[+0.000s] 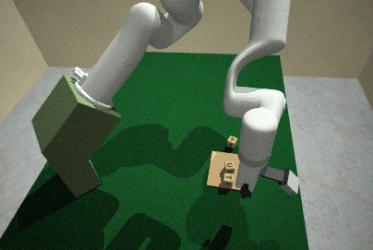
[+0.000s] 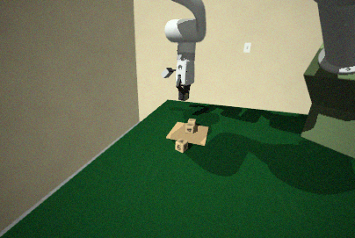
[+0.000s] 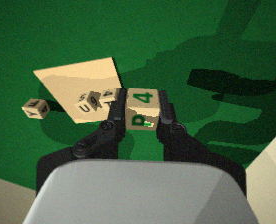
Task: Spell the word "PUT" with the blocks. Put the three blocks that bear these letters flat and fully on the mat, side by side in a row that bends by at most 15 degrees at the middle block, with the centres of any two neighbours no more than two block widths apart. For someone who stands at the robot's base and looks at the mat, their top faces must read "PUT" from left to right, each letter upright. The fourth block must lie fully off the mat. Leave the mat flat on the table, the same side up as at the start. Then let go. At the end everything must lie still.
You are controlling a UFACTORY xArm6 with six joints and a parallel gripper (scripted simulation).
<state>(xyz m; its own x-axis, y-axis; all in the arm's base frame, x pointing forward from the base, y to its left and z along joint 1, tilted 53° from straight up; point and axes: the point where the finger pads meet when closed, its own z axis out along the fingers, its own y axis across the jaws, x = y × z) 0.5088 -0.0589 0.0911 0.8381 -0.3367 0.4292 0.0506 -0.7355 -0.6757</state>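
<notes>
The mat lies 12 cm below my hand, 10 cm to the left of it and 9 cm behind it. From my hand the other things lie so: P block (1 cm below).
</notes>
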